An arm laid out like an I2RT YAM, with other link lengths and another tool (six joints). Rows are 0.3 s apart.
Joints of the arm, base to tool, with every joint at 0 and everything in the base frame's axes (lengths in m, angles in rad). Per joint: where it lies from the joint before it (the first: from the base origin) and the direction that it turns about. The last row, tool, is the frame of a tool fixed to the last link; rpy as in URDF.
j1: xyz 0 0 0.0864 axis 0 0 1
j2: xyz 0.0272 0.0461 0.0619 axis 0 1 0
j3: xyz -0.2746 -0.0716 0 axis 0 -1 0
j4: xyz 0.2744 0.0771 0.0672 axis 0 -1 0
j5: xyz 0.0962 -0.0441 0.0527 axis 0 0 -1
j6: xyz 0.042 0 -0.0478 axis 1 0 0
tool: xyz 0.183 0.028 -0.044 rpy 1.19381 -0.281 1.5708
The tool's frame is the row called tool.
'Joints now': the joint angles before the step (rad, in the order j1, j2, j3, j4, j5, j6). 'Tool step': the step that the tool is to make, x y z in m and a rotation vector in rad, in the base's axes. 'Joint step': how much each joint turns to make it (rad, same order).
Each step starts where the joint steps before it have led.
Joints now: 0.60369, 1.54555, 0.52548, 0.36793, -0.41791, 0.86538
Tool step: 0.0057, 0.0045, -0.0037, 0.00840, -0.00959, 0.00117
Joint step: 0.00042, 0.04437, 0.00998, 0.04738, -0.00148, 0.00079
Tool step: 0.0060, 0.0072, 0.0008, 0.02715, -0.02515, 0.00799
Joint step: 0.00144, 0.04754, 0.00509, 0.07981, -0.01000, 0.00299
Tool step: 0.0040, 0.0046, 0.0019, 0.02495, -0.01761, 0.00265
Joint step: -0.00002, 0.03124, -0.00063, 0.06391, -0.00802, 0.00801
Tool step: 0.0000, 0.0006, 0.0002, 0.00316, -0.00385, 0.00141
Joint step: 0.00076, 0.00345, -0.00175, 0.01016, -0.00077, -0.00001
